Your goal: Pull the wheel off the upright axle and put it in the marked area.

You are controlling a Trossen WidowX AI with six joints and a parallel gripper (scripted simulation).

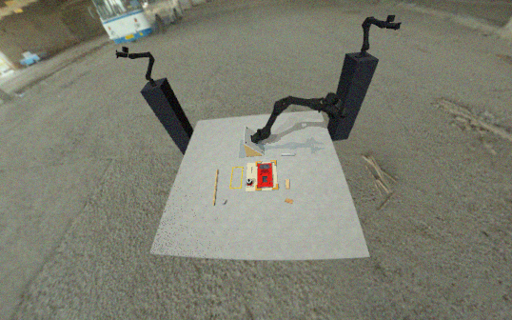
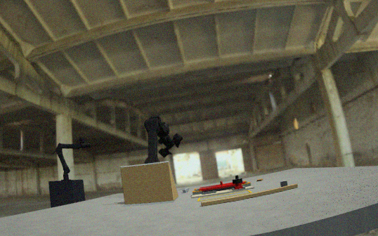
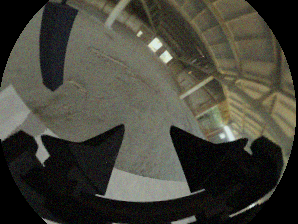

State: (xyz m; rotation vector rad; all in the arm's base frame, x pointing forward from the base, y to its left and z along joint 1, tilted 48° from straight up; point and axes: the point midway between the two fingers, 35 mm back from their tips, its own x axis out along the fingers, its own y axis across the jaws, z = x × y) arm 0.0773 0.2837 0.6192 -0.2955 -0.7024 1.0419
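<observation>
My gripper tip is 240 mm short of the black wheel, 760 mm to the left of it and 230 mm above it. The rest, counted from my gripper tip: grey bit (360 mm ahead, 940 mm to the right, 260 mm below); wooden stick (220 mm ahead, 1010 mm to the right, 260 mm below); grey bar (40 mm ahead, 430 mm to the right, 260 mm below).
</observation>
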